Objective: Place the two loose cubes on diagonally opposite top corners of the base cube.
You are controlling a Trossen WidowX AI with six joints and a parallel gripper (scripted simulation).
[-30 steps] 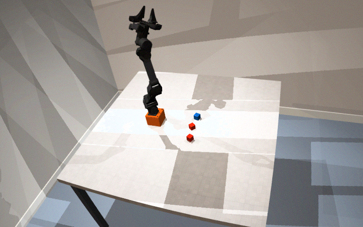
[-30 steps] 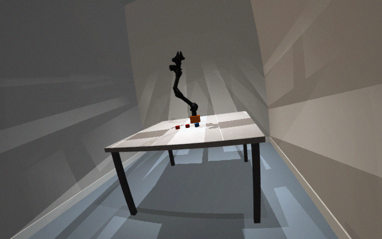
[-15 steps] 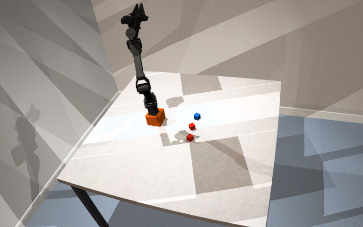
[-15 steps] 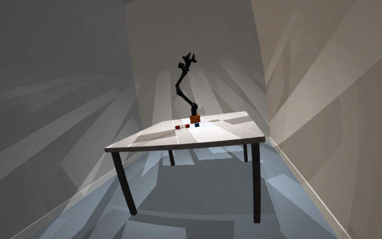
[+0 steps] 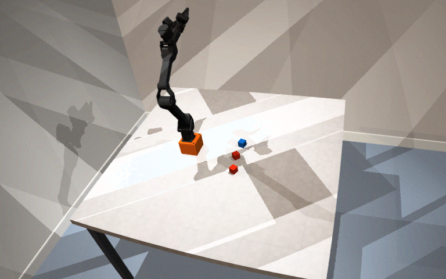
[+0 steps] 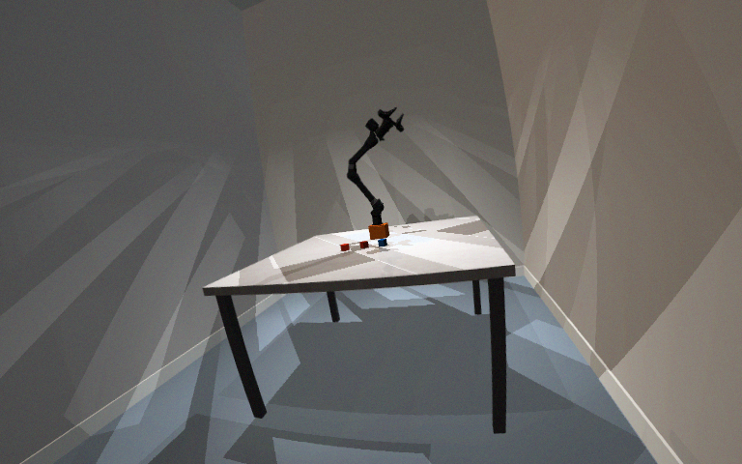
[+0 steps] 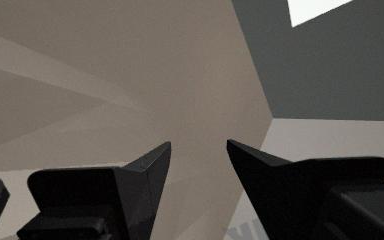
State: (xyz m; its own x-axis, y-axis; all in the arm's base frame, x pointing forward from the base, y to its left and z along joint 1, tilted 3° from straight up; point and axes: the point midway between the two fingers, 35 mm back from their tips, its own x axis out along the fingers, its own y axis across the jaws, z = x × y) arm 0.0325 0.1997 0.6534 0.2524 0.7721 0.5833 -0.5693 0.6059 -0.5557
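My gripper tip is now 730 mm above the blue cube, 270 mm short of it and 170 mm to the left of it. From my gripper tip the other things lie so: red cube: 730 mm below, 380 mm to the right, 280 mm ahead.
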